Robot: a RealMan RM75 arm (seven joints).
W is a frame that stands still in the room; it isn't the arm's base.
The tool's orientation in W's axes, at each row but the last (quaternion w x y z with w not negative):
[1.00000, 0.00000, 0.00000, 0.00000]
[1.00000, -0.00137, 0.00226, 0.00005]
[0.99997, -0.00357, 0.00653, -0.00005]
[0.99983, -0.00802, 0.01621, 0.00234]
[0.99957, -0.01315, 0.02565, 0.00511]
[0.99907, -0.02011, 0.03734, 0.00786]
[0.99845, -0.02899, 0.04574, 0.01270]
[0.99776, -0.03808, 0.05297, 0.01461]
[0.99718, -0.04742, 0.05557, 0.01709]
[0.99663, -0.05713, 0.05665, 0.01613]
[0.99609, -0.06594, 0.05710, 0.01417]
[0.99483, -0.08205, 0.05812, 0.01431]
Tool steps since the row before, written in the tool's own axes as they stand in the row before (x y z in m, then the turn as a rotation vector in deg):
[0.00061, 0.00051, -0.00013, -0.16, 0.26, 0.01]
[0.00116, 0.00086, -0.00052, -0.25, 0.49, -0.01]
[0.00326, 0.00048, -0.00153, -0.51, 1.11, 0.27]
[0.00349, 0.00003, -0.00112, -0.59, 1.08, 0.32]
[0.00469, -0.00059, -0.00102, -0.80, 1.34, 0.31]
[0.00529, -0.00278, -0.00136, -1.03, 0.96, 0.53]
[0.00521, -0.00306, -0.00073, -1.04, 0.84, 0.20]
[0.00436, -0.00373, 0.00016, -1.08, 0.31, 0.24]
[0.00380, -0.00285, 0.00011, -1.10, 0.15, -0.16]
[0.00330, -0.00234, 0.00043, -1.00, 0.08, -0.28]
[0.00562, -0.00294, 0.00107, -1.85, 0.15, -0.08]
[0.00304, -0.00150, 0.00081, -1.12, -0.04, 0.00]
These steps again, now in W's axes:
[0.00061, 0.00051, -0.00013, -0.16, 0.26, 0.01]
[0.00116, 0.00086, -0.00053, -0.25, 0.49, -0.01]
[0.00324, 0.00047, -0.00158, -0.51, 1.11, 0.27]
[0.00345, 0.00003, -0.00123, -0.58, 1.08, 0.32]
[0.00464, -0.00057, -0.00124, -0.80, 1.34, 0.32]
[0.00522, -0.00276, -0.00164, -1.00, 0.97, 0.57]
[0.00521, -0.00298, -0.00103, -1.04, 0.83, 0.25]
[0.00447, -0.00360, -0.00003, -1.06, 0.30, 0.33]
[0.00390, -0.00272, -0.00005, -1.12, 0.10, -0.05]
[0.00342, -0.00219, 0.00031, -1.03, 0.02, -0.17]
[0.00581, -0.00265, 0.00079, -1.85, 0.10, 0.12]
[0.00317, -0.00129, 0.00068, -1.11, -0.06, 0.14]

